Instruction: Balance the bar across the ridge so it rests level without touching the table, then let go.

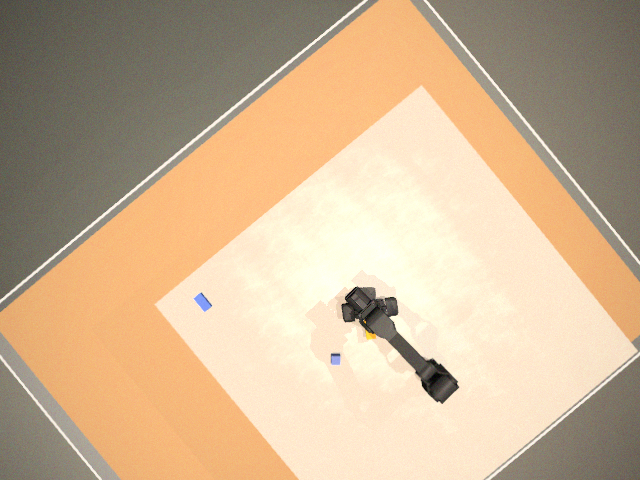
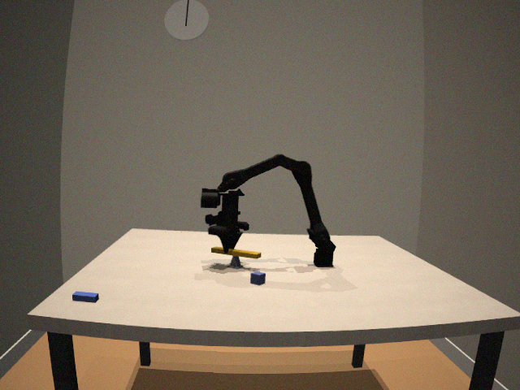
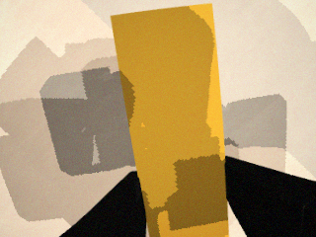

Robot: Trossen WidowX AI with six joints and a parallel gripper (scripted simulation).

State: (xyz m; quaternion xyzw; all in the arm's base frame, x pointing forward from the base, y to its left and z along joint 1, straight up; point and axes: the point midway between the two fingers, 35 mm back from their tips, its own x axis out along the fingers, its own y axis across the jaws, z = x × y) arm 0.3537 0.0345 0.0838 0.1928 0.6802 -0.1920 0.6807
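The yellow bar is 20 mm to the left of my gripper tip and 20 mm behind it. Round my gripper tip: flat blue block 470 mm to the left, 390 mm ahead, 40 mm below; blue cube 220 mm to the left, 90 mm behind, 30 mm below.
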